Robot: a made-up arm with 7 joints.
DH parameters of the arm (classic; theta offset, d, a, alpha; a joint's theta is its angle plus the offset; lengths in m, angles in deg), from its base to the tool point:
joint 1: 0 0.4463 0 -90
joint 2: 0 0 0 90
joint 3: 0 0.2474 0.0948 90
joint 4: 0 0 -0.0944 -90
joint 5: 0 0.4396 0 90
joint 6: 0 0 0.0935 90
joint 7: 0 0 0 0
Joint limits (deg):
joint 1: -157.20..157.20
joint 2: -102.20..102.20
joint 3: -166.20..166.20
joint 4: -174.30..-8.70
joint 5: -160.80..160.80
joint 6: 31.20..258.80
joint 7: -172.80..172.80
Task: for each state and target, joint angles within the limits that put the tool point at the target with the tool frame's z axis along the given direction. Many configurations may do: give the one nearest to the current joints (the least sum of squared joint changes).
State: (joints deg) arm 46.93 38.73 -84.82 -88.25 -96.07 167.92 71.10
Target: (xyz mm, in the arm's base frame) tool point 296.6 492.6 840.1 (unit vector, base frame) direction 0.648 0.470 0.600
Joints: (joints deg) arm 108.07 50.56 -109.65 -56.05 -114.67 177.91 71.10
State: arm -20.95 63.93 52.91 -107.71 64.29 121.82 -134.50
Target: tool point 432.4 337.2 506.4 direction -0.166 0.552 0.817
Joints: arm -54.93 82.58 101.99 -131.41 83.80 124.01 -134.50
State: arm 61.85 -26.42 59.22 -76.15 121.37 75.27 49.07
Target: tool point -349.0 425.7 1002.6 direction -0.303 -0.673 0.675
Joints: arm 74.40 7.45 62.17 -60.11 129.68 92.47 49.07
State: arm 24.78 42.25 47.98 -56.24 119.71 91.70 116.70
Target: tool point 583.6 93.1 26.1 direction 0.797 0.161 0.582
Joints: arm -19.09 72.59 26.18 -87.59 148.32 84.68 116.70
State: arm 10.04 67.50 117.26 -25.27 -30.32 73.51 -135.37
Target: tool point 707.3 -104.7 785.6 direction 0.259 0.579 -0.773
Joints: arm -15.90 64.13 95.21 -8.82 -53.16 80.37 -135.37
